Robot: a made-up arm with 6 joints.
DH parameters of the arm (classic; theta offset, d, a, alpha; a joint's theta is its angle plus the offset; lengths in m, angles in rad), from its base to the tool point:
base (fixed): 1.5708 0.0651 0 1.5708
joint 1: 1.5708 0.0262 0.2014 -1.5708
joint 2: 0 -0.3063 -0.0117 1.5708
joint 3: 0 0.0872 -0.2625 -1.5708
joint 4: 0 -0.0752 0.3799 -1.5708
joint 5: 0 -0.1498 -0.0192 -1.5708
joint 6: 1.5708 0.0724 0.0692 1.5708
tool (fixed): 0 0.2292 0 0
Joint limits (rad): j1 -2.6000..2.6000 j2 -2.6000..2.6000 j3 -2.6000..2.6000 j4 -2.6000..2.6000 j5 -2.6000..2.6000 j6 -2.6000..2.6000
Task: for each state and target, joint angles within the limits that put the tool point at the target. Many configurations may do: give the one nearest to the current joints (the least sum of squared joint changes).
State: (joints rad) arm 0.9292 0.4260 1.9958 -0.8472 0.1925 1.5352
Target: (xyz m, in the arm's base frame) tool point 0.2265 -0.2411 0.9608
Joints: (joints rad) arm 0.8852 0.7293 2.1238 -0.7951 0.1834 1.7315
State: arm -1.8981 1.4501 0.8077 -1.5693 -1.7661 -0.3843
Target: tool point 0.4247 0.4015 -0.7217
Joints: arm -1.9973 1.5457 0.9268 -1.6190 -1.7176 -0.3453
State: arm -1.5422 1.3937 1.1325 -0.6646 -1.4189 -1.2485
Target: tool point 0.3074 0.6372 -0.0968
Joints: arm -1.3964 1.1089 1.1553 -0.9851 -1.4035 -1.0090
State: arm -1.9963 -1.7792 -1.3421 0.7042 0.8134 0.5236
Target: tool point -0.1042 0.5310 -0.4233
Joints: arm -1.4712 -1.9313 -1.4090 1.1419 0.7075 0.3392
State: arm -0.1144 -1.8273 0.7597 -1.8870 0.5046 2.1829
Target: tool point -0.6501 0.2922 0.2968
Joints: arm 0.1133 -1.8378 0.0092 -1.8750 0.7741 1.9884
